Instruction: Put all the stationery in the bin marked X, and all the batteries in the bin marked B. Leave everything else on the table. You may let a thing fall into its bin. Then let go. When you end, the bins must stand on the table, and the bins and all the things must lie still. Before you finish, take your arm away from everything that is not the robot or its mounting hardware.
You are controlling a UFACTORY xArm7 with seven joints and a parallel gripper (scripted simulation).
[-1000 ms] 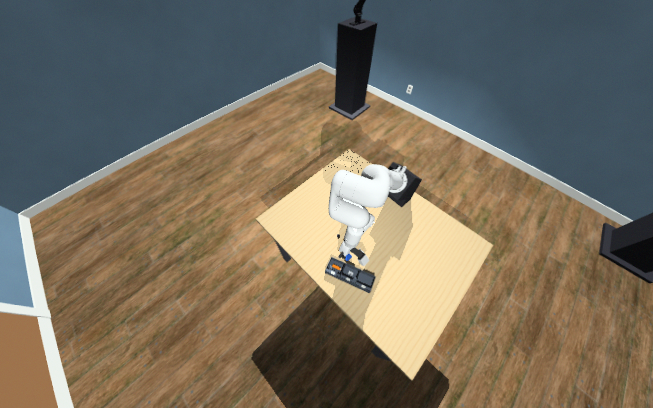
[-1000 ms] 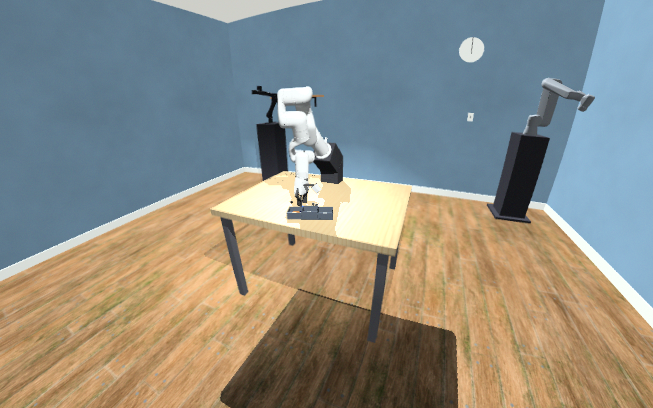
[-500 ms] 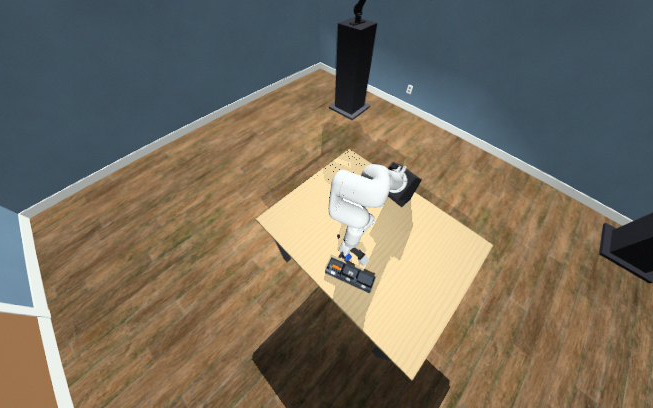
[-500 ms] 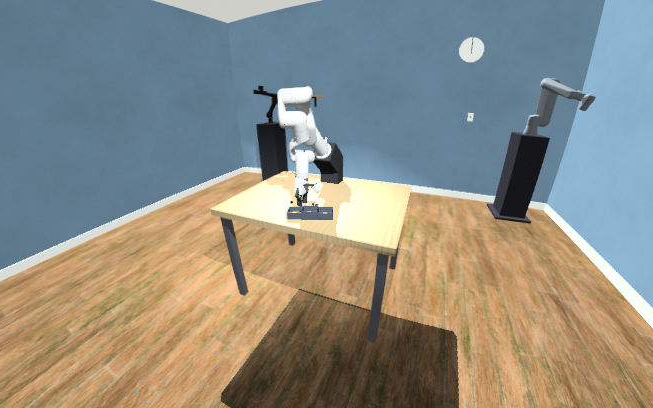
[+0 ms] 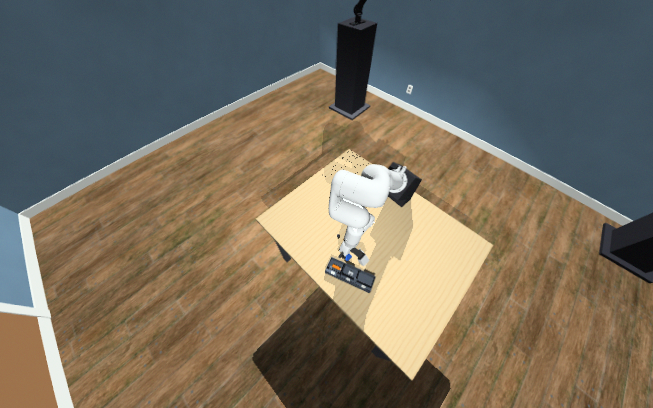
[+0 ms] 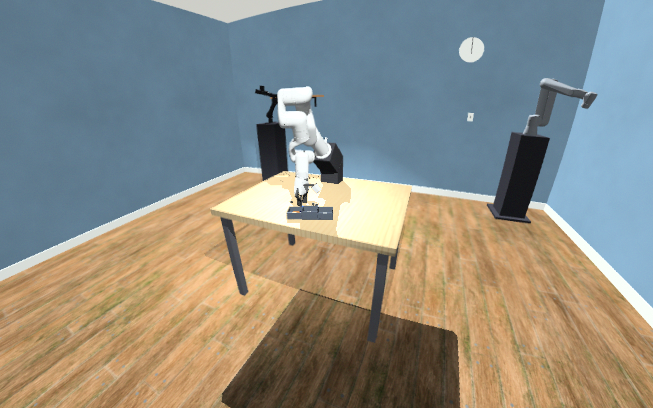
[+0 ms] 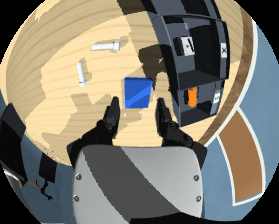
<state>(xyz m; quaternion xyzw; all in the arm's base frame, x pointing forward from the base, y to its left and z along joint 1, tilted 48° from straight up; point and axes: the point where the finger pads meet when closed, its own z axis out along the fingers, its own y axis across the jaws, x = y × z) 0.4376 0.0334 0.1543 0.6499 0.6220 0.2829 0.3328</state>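
The blue block is 4 cm below my hand. Also, from my hand: dark double bin (8 cm to the left, 7 cm ahead, 2 cm below); then pencil sharpener (8 cm to the left, 6 cm ahead, 3 cm below); then orange battery (9 cm ahead, 3 cm below, 1 cm to the left).
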